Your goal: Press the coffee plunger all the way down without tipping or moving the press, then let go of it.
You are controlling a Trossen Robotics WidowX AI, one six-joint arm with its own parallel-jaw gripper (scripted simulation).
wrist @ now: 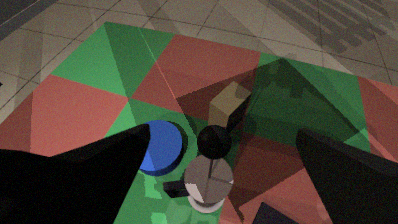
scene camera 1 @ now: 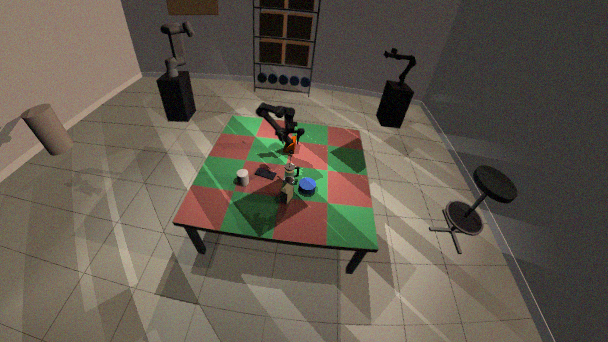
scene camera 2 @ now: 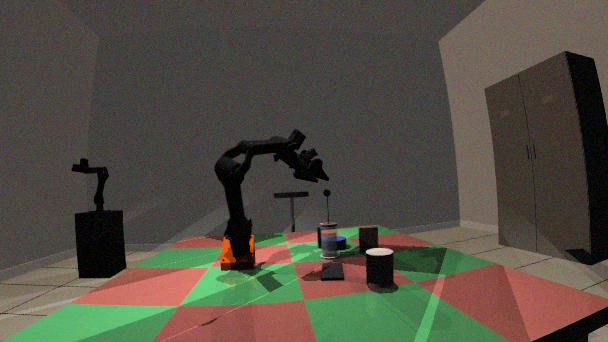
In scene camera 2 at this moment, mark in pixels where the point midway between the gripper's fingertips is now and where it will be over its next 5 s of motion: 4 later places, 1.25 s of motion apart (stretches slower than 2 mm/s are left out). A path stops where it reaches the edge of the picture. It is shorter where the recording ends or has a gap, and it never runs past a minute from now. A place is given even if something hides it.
My gripper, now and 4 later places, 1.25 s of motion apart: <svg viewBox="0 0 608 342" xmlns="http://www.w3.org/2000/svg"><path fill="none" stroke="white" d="M323 180L326 190L329 194L332 206L333 214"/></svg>
